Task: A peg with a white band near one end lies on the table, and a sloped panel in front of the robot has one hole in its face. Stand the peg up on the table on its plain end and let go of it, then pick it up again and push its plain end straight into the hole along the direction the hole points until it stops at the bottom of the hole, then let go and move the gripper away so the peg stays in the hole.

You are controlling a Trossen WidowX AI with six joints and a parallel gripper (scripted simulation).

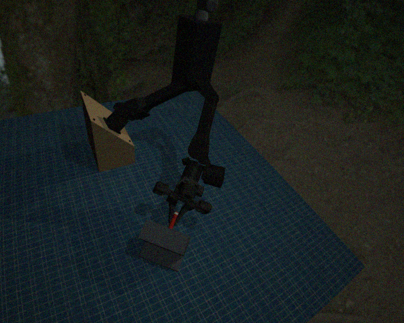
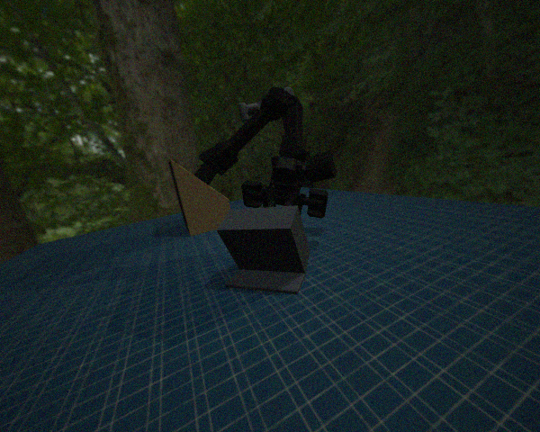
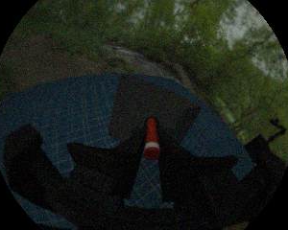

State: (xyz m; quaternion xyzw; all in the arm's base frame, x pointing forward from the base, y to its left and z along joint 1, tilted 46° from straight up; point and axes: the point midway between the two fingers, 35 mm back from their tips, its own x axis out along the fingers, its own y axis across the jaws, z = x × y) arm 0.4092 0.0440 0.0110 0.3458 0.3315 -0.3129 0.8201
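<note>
Now: the red peg 10 mm behind my gripper tip, 10 mm to the left of it and 10 mm above it. Also, from my gripper tip: dark grey sloped panel (30 mm ahead, 40 mm to the right, 20 mm below).
</note>
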